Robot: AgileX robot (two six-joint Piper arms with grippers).
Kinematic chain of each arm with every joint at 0, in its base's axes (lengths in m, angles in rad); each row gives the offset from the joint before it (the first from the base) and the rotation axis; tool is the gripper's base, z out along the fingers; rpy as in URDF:
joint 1: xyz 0 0 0.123 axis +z
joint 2: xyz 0 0 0 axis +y
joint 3: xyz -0.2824 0 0.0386 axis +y
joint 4: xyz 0.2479 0 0.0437 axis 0.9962 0 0.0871
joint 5: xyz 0 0 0 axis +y
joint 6: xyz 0.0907 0 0.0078 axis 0.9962 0 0.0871
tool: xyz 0 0 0 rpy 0 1.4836 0
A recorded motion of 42 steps. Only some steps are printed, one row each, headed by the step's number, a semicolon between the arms.
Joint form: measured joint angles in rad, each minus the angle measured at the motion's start. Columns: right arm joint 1, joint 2, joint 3, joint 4, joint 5, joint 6; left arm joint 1, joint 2, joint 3, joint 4, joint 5, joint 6.
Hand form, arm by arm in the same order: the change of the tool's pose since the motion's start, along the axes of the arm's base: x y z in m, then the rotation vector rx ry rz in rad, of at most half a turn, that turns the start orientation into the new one. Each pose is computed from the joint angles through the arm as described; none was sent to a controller.
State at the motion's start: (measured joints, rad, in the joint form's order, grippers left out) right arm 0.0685 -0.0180 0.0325 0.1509 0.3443 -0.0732; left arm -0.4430 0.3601 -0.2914 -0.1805 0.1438 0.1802
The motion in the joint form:
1: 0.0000 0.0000 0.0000 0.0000 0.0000 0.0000; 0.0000 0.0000 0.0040 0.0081 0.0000 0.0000
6: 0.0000 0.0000 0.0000 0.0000 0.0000 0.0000; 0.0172 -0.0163 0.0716 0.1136 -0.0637 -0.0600
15: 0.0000 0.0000 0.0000 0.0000 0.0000 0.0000; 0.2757 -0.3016 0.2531 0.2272 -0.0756 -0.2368
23: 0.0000 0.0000 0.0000 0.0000 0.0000 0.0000; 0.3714 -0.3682 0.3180 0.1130 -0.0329 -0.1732
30: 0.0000 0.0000 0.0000 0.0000 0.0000 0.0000; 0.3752 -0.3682 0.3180 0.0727 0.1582 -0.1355
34: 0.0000 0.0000 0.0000 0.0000 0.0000 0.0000; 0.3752 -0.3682 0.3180 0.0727 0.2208 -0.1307
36: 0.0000 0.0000 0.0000 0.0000 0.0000 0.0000; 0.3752 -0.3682 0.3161 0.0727 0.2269 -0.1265
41: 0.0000 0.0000 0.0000 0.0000 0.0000 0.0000; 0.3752 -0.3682 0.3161 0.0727 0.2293 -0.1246
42: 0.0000 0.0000 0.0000 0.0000 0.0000 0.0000; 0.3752 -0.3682 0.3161 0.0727 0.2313 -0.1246
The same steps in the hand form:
1: 0.0000 0.0000 0.0000 0.0000 0.0000 0.0000; 0.0001 0.0001 -0.0014 0.0090 0.0001 0.0001
6: 0.0000 0.0000 0.0000 0.0000 0.0000 0.0000; 0.0006 0.0035 -0.0174 0.0461 -0.0292 0.0312
15: 0.0000 0.0000 0.0000 0.0000 0.0000 0.0000; -0.0209 0.0310 -0.0574 -0.0460 -0.1136 0.3049
23: 0.0000 0.0000 0.0000 0.0000 0.0000 0.0000; -0.0235 0.0359 -0.0794 -0.0788 -0.0625 0.3944
30: 0.0000 0.0000 0.0000 0.0000 0.0000 0.0000; -0.0261 0.0341 -0.0965 -0.0303 0.1226 0.3791
34: 0.0000 0.0000 0.0000 0.0000 0.0000 0.0000; -0.0276 0.0336 -0.1020 -0.0090 0.1818 0.3727
36: 0.0000 0.0000 0.0000 0.0000 0.0000 0.0000; -0.0278 0.0336 -0.1019 -0.0039 0.1847 0.3713
41: 0.0000 0.0000 0.0000 0.0000 0.0000 0.0000; -0.0279 0.0335 -0.1021 -0.0014 0.1864 0.3707
42: 0.0000 0.0000 0.0000 0.0000 0.0000 0.0000; -0.0279 0.0335 -0.1023 -0.0009 0.1884 0.3705

